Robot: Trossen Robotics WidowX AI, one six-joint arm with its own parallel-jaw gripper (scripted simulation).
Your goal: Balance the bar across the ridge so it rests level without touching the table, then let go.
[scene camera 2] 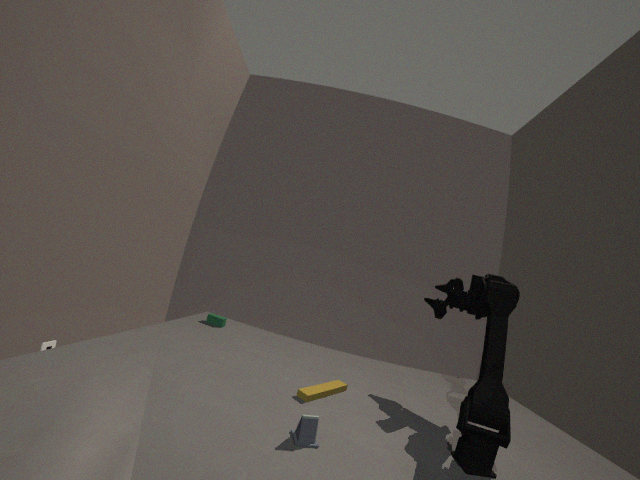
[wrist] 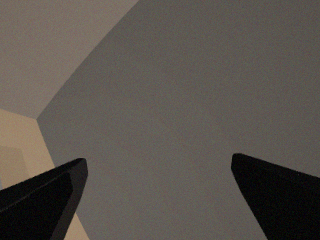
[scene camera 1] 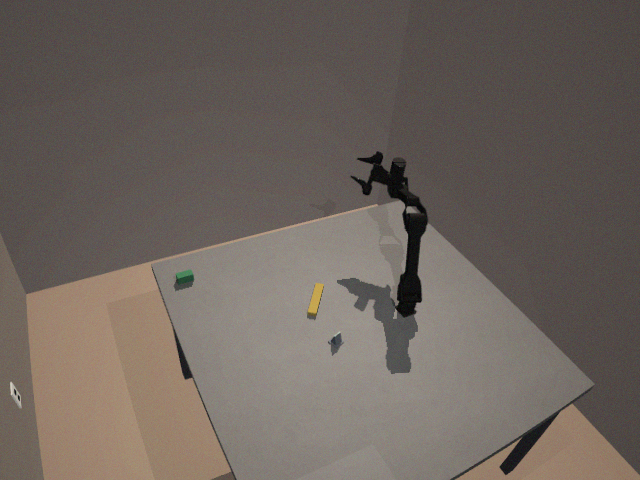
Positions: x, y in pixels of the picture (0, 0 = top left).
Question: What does the gripper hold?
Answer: Nothing.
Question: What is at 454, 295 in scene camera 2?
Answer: The gripper.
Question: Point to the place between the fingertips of the gripper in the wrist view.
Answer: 160, 164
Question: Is the gripper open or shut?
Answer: Open.
